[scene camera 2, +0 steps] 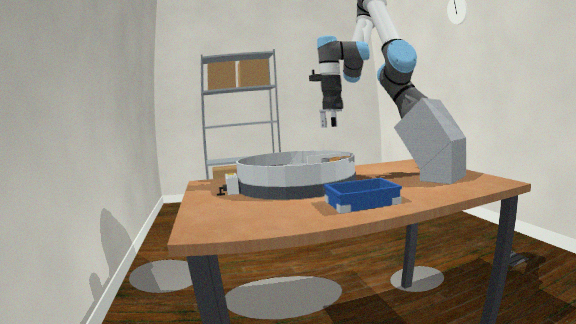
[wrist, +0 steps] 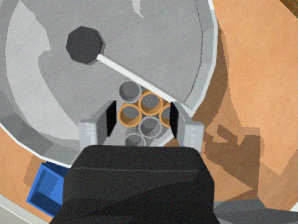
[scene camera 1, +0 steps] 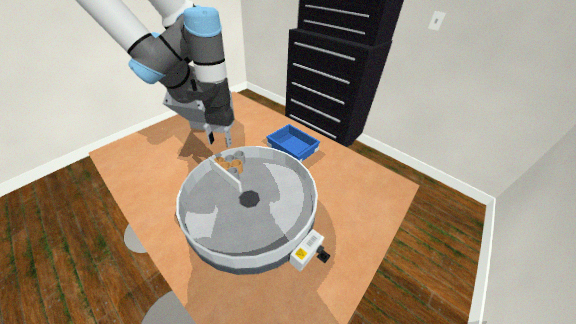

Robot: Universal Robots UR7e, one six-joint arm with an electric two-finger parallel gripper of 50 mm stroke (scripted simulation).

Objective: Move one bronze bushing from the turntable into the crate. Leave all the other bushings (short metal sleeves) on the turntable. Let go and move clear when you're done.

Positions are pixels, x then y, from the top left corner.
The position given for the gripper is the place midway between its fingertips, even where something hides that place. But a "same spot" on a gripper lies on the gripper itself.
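The gripper is visible in scene camera 2 (329, 127), and the wrist view and scene camera 1 show it as well. A single spot on the gripper appears both at (wrist: 94, 131) and at (scene camera 1: 224, 128). There is also a blue crate, on which (scene camera 2: 358, 195) and (scene camera 1: 309, 138) are the same spot.
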